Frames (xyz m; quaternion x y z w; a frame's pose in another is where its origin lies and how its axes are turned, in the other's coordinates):
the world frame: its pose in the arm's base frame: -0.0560 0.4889 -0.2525 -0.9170 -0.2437 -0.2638 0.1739
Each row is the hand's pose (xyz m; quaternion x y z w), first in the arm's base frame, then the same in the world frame.
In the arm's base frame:
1: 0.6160 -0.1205 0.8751 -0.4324 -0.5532 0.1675 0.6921
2: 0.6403 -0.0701 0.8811 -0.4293 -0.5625 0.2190 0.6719
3: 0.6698 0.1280 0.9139 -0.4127 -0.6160 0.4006 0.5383
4: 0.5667 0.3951 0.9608 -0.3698 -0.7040 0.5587 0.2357
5: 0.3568 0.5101 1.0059 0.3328 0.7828 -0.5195 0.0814
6: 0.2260 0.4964 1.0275 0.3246 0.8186 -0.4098 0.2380
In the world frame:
1: 0.9233 0.6475 -0.9070 0.7462 -0.1952 -0.1902 0.6074
2: 0.9626 0.6181 -0.8796 0.7432 -0.2481 -0.1958 0.5898
3: 1.0735 0.4651 -0.8054 0.6819 -0.4521 -0.2526 0.5165
4: 1.1185 0.1815 -0.7646 0.4737 -0.6748 -0.3961 0.4042
5: 1.0293 -0.0346 -0.8330 0.2006 -0.7201 -0.5678 0.3447
6: 0.9396 -0.0979 -0.9086 0.0411 -0.6617 -0.6630 0.3476

